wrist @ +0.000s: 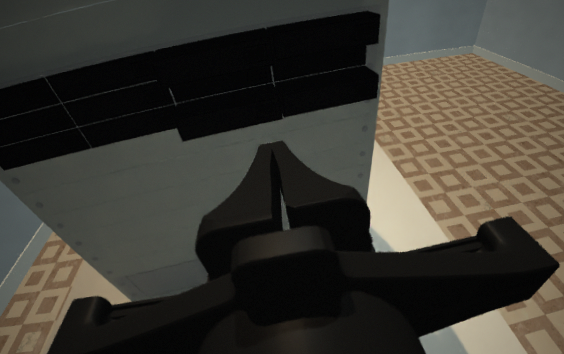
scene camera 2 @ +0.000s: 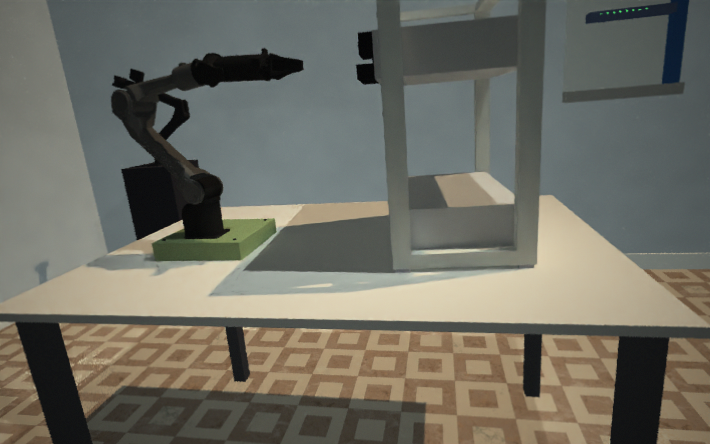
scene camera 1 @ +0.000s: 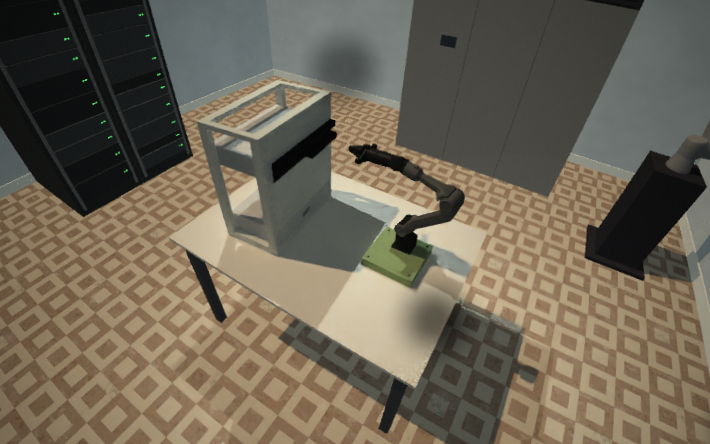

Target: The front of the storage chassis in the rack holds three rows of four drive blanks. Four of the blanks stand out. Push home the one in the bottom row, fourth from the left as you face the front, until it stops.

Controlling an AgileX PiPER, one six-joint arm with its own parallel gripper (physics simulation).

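The chassis (scene camera 2: 460, 49) sits high in the pale rack (scene camera 1: 301, 183) (scene camera 2: 396, 157) (wrist: 150, 200). Its black blanks face the arm. The bottom-row fourth blank (wrist: 330, 95) (scene camera 2: 367, 73) is at the right end of its row and stands out. The bottom-row third blank (wrist: 227, 115) beside it and the top-row fourth blank (wrist: 325, 35) also stand out. The dark faces make the other depths hard to tell. My gripper (scene camera 1: 351, 150) (scene camera 2: 302, 64) (wrist: 274, 158) is shut and empty. Its tips are apart from the blanks, near bottom-row height in scene camera 2.
The arm stands on a green base plate (scene camera 1: 384, 264) (scene camera 2: 196, 250) on the white table (scene camera 1: 366, 324) (scene camera 2: 314, 306). Server cabinets (scene camera 1: 31, 130) stand behind the rack. A grey cabinet (scene camera 1: 486, 94) is at the wall, and a dark pedestal (scene camera 1: 633, 214) (scene camera 2: 151, 198) stands beyond the table.
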